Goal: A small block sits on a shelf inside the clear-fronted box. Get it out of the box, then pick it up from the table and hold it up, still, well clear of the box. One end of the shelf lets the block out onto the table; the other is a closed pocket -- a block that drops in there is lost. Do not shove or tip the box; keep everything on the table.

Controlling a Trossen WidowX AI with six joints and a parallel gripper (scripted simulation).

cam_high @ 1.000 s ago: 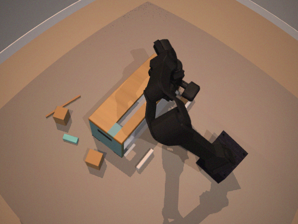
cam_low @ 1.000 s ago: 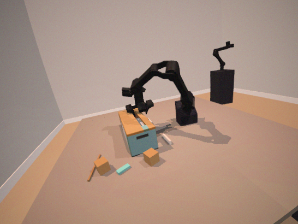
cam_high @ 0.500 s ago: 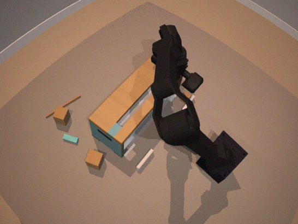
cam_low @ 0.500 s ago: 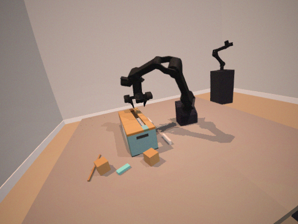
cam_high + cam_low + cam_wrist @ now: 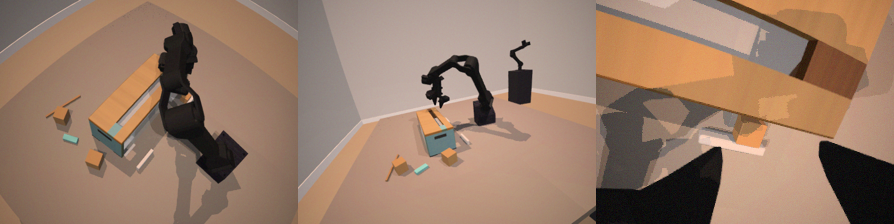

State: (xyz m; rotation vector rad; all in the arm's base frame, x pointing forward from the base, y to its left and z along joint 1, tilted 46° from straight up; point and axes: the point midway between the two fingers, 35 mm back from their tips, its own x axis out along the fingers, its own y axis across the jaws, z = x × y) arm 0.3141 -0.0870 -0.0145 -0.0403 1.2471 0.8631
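Right now my gripper tip is 13 cm above the brown block, 4 cm to the left of it and 3 cm past it. From my gripper tip the other things lie so: thin brown stick 38 cm to the left, 26 cm ahead, 14 cm below; then box 14 cm to the left, 8 cm below, 1 cm ahead; then teal bar 43 cm to the left, 14 cm below, 11 cm ahead.
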